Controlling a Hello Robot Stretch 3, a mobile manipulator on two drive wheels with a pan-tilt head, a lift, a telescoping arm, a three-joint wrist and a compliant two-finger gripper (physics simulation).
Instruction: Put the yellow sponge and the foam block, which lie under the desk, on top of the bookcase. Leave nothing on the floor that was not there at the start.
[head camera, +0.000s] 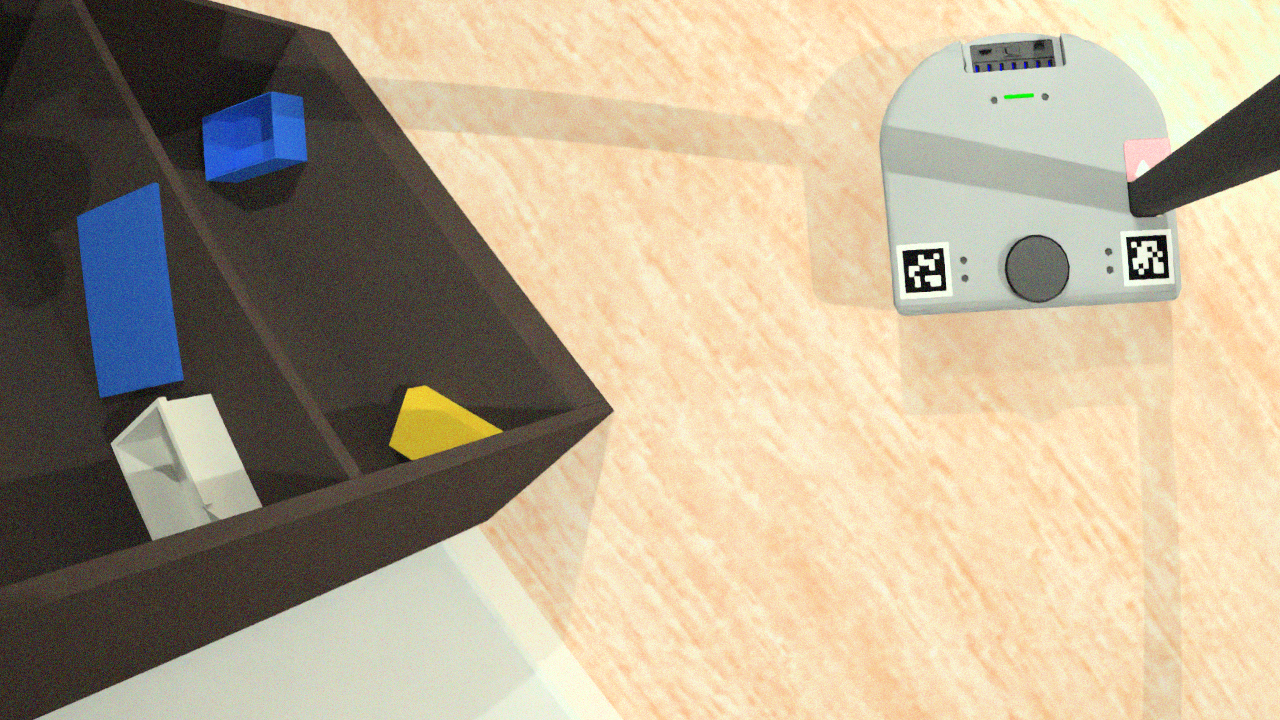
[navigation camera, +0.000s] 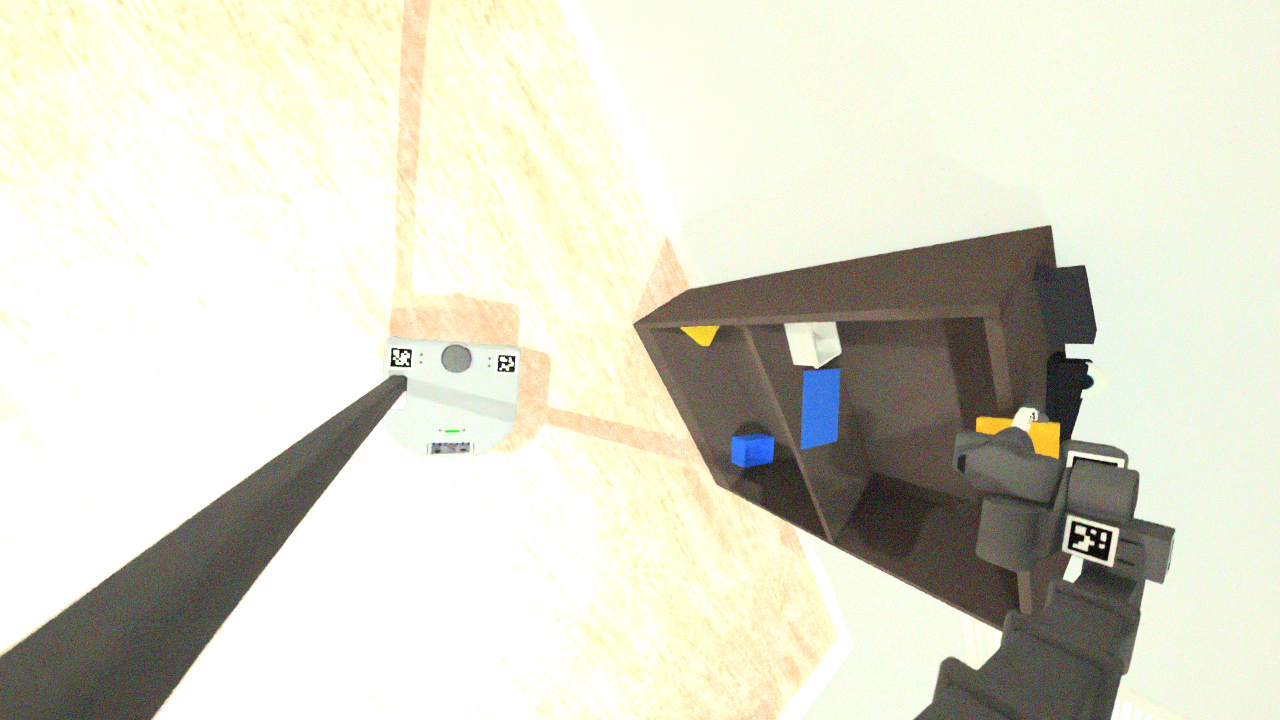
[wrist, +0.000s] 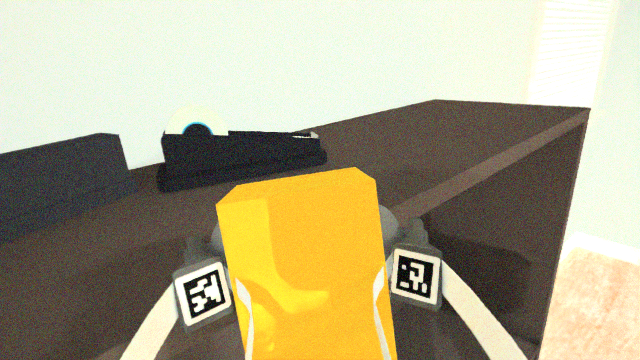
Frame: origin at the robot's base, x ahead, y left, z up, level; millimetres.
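Seen in the pictures: robot's base, origin of its link: (head camera: 1033, 265) (navigation camera: 455, 357).
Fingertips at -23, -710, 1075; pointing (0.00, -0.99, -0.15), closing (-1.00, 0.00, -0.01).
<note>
Offsets run from my fingertips to a thing's top centre, as dx, dy, dz. "pt": to the spot under its first point.
My gripper (navigation camera: 1022, 431) (wrist: 308, 233) is shut on the yellow sponge @(+0, +32, +45) (navigation camera: 1045, 437) (wrist: 320, 235), a yellow-orange block with clipped corners that fills the lower middle of the wrist view. The sponge is held near the front edge of the top of the dark brown bookcase (head camera: 402, 519) (navigation camera: 850, 291) (wrist: 425, 130). The sponge hides part of that edge, and I cannot tell whether it touches the top. The foam block cannot be made out in these views, and the desk does not show.
A black tape dispenser @(+59, -176, +55) (navigation camera: 1063, 394) (wrist: 240, 157) and a dark box @(+208, -84, +39) (navigation camera: 1069, 304) (wrist: 60, 180) stand on the bookcase top. Its compartments hold a blue bin @(-277, -400, -900) (head camera: 241, 138), a blue panel @(-29, -191, -487) (head camera: 129, 295), a white container @(pt +134, -41, -468) (head camera: 214, 447) and a yellow object @(+200, -83, -930) (head camera: 443, 428). A wall stands behind.
</note>
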